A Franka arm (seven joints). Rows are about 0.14 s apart.
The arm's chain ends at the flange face. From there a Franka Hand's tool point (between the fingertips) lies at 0.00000 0.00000 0.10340 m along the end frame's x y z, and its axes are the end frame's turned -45 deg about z.
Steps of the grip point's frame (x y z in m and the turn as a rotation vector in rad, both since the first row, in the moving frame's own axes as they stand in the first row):
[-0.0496, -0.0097, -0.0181, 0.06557, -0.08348, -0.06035]
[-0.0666, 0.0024, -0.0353, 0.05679, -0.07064, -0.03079]
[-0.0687, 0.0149, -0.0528, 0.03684, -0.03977, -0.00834]
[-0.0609, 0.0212, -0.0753, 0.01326, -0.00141, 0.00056]
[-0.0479, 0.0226, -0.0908, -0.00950, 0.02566, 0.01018]
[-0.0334, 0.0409, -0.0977, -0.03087, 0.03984, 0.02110]
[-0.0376, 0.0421, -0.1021, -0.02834, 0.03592, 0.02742]
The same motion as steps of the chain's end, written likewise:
[-0.0311, 0.0266, -0.0175, -0.01266, -0.10539, -0.06035]
[-0.0361, 0.0476, -0.0349, -0.00979, -0.09011, -0.03079]
[-0.0324, 0.0589, -0.0526, -0.00207, -0.05417, -0.00834]
[-0.0270, 0.0589, -0.0753, 0.00838, -0.01037, 0.00056]
[-0.0205, 0.0510, -0.0908, 0.01143, 0.02486, 0.01018]
[0.0001, 0.0531, -0.0976, 0.00634, 0.05000, 0.02110]
[-0.0015, 0.0568, -0.1020, 0.00536, 0.04544, 0.02742]

